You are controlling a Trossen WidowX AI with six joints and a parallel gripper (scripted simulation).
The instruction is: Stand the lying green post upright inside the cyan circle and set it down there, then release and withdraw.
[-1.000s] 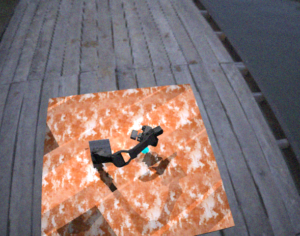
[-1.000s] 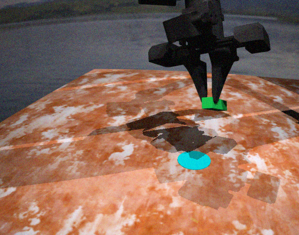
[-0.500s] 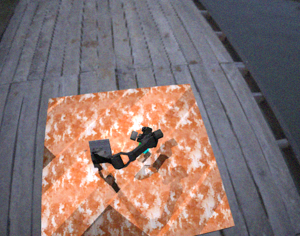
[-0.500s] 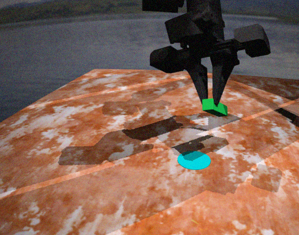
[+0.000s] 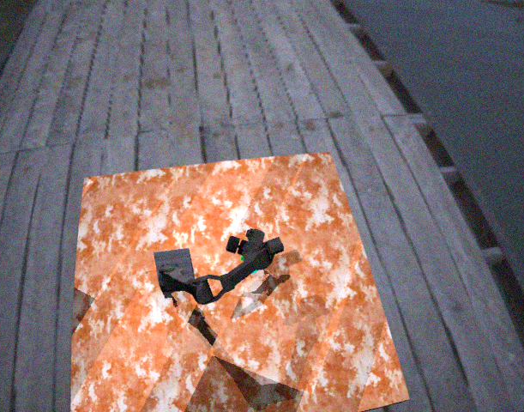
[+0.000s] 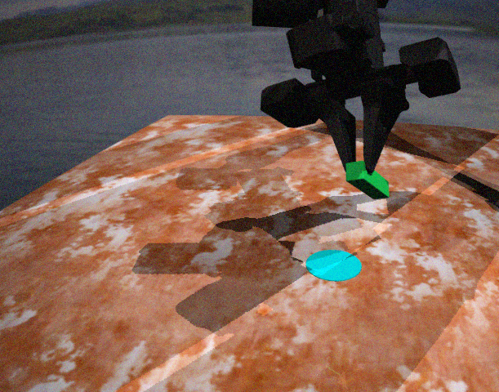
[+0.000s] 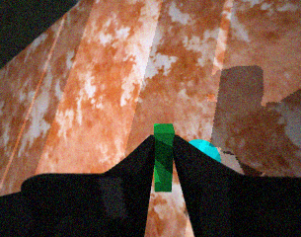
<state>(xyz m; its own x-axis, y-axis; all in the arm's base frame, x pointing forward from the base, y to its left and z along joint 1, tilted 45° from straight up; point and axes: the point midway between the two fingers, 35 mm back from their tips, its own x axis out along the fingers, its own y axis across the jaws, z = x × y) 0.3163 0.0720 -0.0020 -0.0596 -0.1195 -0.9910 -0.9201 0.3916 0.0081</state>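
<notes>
Now: gripper tip 20 mm short of the cyan circle, 30 mm to the left of it and 120 mm above it. The rest, counted from my gripper tip: green post (10 mm behind, 20 mm to the right, 10 mm below).
</notes>
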